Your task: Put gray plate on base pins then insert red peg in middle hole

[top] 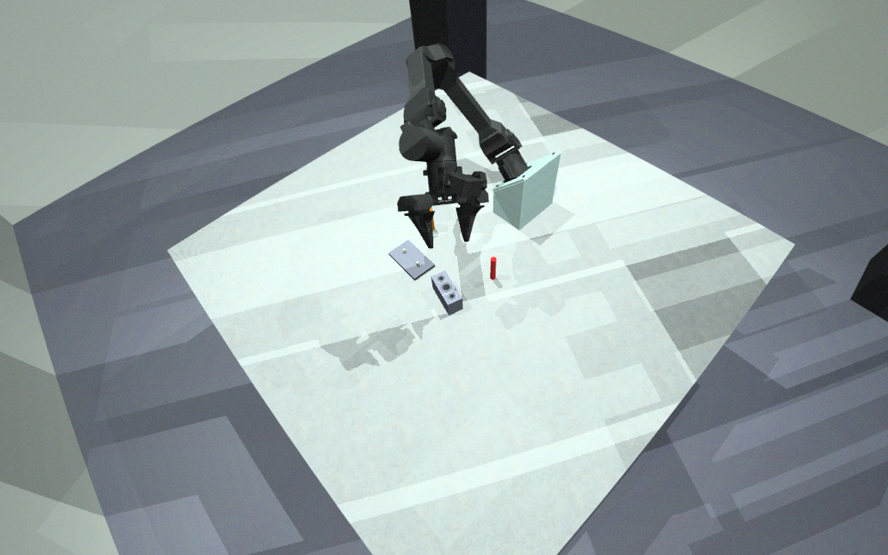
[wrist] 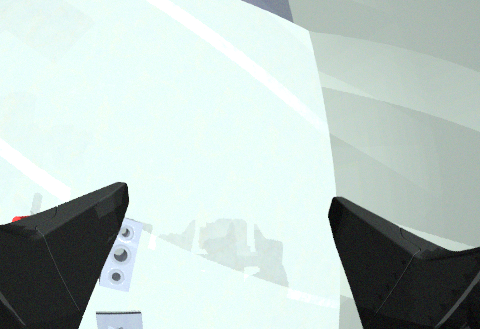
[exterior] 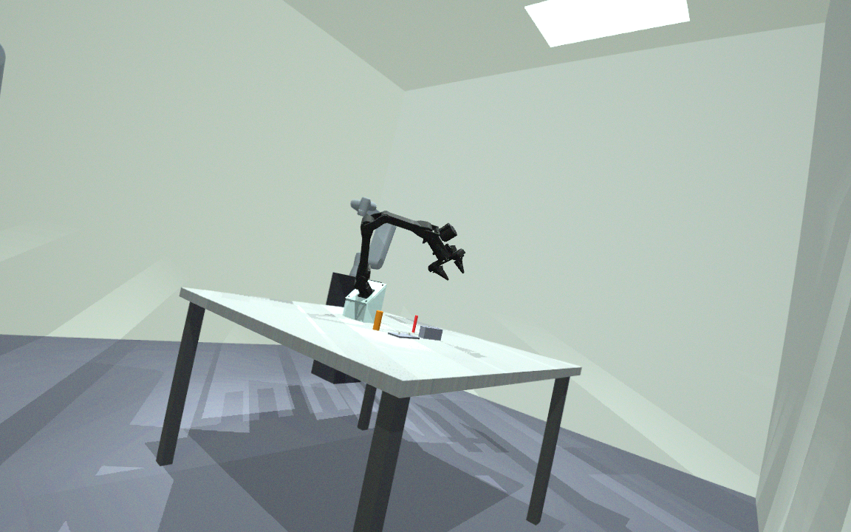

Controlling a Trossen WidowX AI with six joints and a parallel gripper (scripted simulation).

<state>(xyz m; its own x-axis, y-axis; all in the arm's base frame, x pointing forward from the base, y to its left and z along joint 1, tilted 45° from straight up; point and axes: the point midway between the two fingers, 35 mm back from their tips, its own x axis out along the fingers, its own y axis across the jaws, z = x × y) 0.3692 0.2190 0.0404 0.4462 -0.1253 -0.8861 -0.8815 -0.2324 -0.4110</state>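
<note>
Right now the gray plate is 3 cm behind my gripper tip, 6 cm to the right of it and 25 cm below it. Also, from my gripper tip: orange cylinder 16 cm behind, 27 cm to the right, 25 cm below; dark base 4 cm behind, 22 cm to the right, 28 cm below; red peg 16 cm behind, 2 cm to the right, 25 cm below.
</note>
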